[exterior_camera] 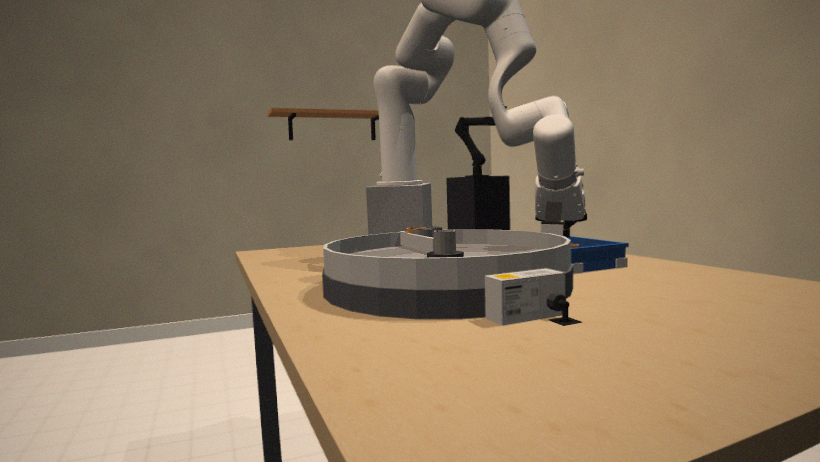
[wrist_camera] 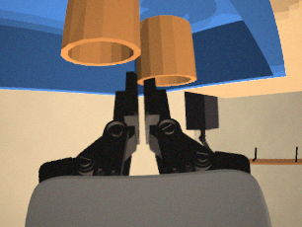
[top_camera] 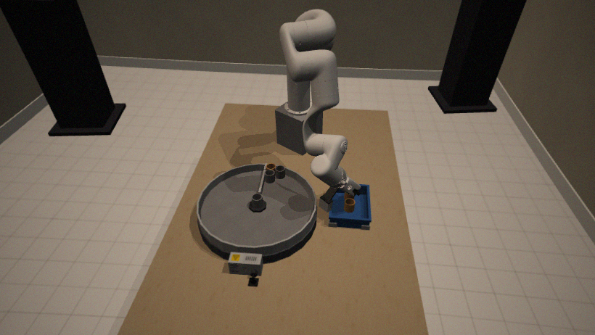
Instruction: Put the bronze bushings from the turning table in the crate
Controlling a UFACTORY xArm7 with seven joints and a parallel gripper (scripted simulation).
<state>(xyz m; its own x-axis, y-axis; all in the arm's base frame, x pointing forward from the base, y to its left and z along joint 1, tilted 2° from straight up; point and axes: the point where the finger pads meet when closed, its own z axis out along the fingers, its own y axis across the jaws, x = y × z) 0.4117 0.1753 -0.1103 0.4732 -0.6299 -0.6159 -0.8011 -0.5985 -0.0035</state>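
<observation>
Right now my hand is 30 mm short of the blue crate, 20 mm to the left of it and 40 mm above it. The rest, counted from my hand: grey turning table 50 mm ahead, 350 mm to the right, 20 mm below.
</observation>
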